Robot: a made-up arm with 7 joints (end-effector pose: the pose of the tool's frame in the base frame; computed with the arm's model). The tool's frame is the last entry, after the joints. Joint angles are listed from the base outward.
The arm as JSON. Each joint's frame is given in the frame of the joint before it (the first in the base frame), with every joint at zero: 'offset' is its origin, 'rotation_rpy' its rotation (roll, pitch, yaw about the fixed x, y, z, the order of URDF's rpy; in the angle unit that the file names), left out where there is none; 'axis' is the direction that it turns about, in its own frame. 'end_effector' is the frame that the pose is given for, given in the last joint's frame.
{
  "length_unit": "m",
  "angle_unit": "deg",
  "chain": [
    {
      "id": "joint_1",
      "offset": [
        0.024,
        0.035,
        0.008
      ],
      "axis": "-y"
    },
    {
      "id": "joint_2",
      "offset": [
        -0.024,
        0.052,
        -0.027
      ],
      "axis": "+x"
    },
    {
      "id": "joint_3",
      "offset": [
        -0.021,
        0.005,
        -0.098
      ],
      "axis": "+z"
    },
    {
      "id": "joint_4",
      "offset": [
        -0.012,
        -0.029,
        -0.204
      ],
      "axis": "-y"
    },
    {
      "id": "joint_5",
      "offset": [
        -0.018,
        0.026,
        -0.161
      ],
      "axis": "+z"
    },
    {
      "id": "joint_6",
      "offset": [
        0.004,
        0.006,
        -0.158
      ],
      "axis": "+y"
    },
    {
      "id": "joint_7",
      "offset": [
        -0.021,
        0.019,
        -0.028
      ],
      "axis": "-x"
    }
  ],
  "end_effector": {
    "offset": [
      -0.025,
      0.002,
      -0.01
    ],
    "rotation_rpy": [
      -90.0,
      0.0,
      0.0
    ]
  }
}
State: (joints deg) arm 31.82 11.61 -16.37 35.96 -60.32 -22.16 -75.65
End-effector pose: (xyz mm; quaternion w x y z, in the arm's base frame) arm 481.9 193.0 -430.5 0.5746 0.1711 -0.4533 -0.6596
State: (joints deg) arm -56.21 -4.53 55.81 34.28 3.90 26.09 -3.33
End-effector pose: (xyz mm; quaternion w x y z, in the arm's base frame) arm -517.0 149.2 -356.6 0.7244 -0.3823 -0.0407 0.5722
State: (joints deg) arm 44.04 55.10 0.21 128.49 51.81 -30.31 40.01
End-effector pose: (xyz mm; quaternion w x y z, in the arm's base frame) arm 272.2 173.4 130.3 0.1563 -0.0014 0.2029 0.9666
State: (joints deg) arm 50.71 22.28 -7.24 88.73 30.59 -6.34 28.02
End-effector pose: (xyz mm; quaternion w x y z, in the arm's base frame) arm 513.3 189.0 -4.7 0.0904 -0.3175 -0.4689 -0.8192
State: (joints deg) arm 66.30 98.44 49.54 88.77 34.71 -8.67 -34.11
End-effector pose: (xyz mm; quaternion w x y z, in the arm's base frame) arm -175.7 419.0 290.1 0.0070 -0.5760 0.7383 0.3509
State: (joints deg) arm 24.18 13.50 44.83 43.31 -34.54 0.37 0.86
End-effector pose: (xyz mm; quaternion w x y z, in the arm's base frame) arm 315.9 399.5 -470.5 0.8011 -0.3509 -0.4158 -0.2494
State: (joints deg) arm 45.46 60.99 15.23 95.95 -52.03 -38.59 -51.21
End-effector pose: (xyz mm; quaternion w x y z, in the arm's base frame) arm 261.9 376.6 186.8 0.2026 0.6765 -0.3612 -0.6090
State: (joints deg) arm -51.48 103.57 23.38 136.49 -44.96 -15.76 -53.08
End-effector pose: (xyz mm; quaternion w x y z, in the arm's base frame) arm 225.3 101.9 -44.8 0.0029 0.1560 -0.1564 -0.9753
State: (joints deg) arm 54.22 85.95 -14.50 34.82 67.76 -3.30 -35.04
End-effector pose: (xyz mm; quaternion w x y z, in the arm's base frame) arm 176.8 712.2 0.7 0.5455 0.0843 -0.8318 -0.0585
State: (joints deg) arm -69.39 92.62 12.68 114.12 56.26 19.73 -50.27
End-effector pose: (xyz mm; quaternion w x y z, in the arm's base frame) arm 153.3 317.5 -238.6 0.8441 -0.3565 -0.0331 -0.3992
